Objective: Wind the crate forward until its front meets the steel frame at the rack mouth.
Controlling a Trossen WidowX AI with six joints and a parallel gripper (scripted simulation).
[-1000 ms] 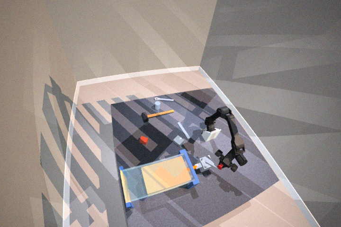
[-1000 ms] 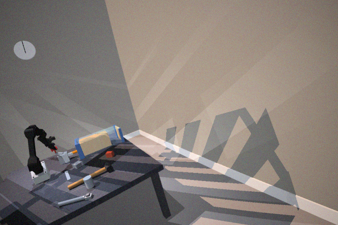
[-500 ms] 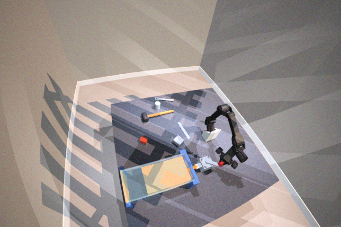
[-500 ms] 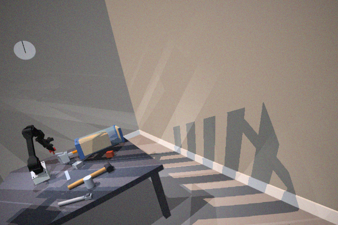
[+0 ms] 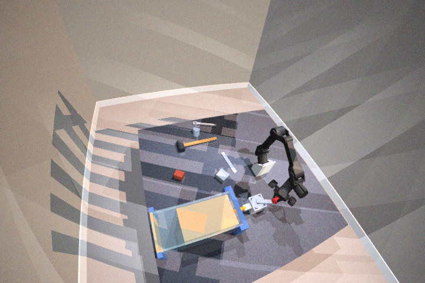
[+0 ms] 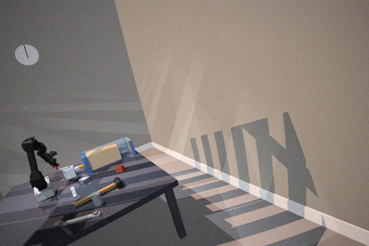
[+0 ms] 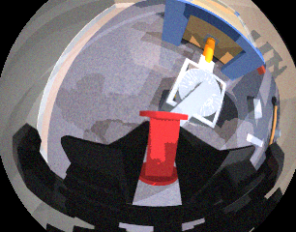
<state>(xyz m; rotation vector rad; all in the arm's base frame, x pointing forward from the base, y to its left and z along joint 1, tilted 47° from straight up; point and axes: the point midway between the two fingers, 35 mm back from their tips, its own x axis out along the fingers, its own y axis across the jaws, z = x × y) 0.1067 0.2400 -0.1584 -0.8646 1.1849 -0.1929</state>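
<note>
My gripper tip is 3 cm above the winch handle, 2 cm to the left of it and 2 cm short of it. The rest, counted from my gripper tip: red knob: 2 cm behind; blue frame: 24 cm ahead, 6 cm to the right, 3 cm below; winch: 10 cm below, 6 cm ahead, 5 cm to the right.
</note>
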